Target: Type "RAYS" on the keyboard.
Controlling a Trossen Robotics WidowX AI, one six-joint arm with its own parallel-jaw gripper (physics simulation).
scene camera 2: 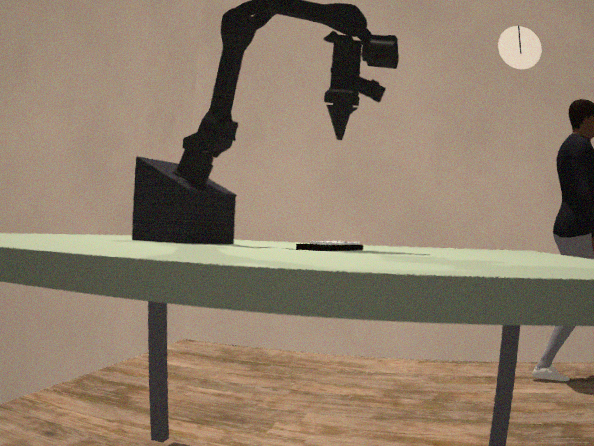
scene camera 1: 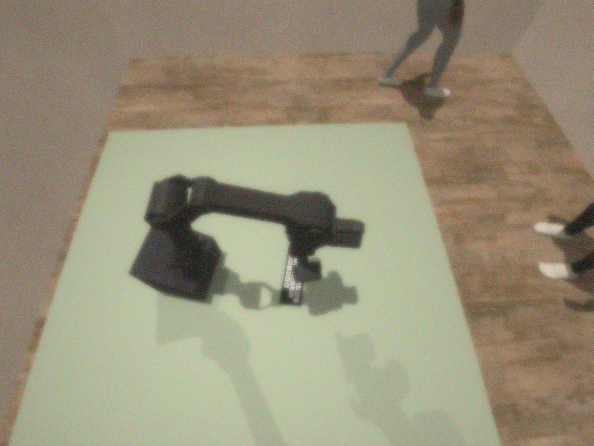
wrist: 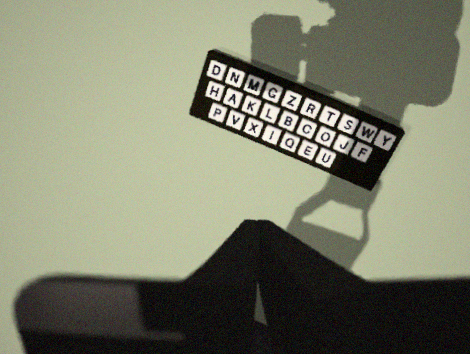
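Where they show: gripper, fingertip midpoint: (scene camera 2: 339,139) (wrist: 255,232); arm's base at its link origin: (scene camera 2: 189,177) (scene camera 1: 178,258).
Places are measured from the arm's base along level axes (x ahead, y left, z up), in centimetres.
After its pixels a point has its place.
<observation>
A small black keyboard (scene camera 1: 291,295) {x 29.1, y -14.9, z -12.6 cm} (scene camera 2: 329,246) {x 31.1, y -18.2, z -13.3 cm} (wrist: 354,169) {x 27.2, y -14.1, z -13.1 cm} with white letter keys lies flat on the table. In the wrist view it is tilted, with its right end lower. The R key (wrist: 310,108) {x 33.0, y -9.7, z -12.6 cm}, the S key (wrist: 347,122) {x 31.8, y -13.0, z -12.6 cm} and the Y key (wrist: 384,140) {x 30.2, y -16.5, z -12.6 cm} are in its top row, and the A key (wrist: 232,97) {x 34.0, y -2.5, z -12.6 cm} is in its middle row. My gripper (scene camera 2: 340,138) {x 32.4, y -7.8, z 7.9 cm} (wrist: 255,232) {x 32.4, y -7.8, z 7.9 cm} is shut and empty, pointing down high above the keyboard. In scene camera 1 the arm hides part of the keyboard and the fingertips cannot be made out.
The arm's dark base (scene camera 1: 175,265) {x 1.7, y -5.5, z 7.9 cm} (scene camera 2: 183,210) {x 1.6, y -9.7, z -7.5 cm} stands on the pale green table (scene camera 1: 150,390) {x -15.0, y -31.1, z -14.2 cm} (scene camera 2: 300,290) {x 28.4, y -71.9, z -16.0 cm}. Shadows of the arm fall over the table and around the keyboard. People stand on the wooden floor (scene camera 1: 490,165) beyond the table. A round clock (scene camera 2: 520,47) hangs on the wall.
</observation>
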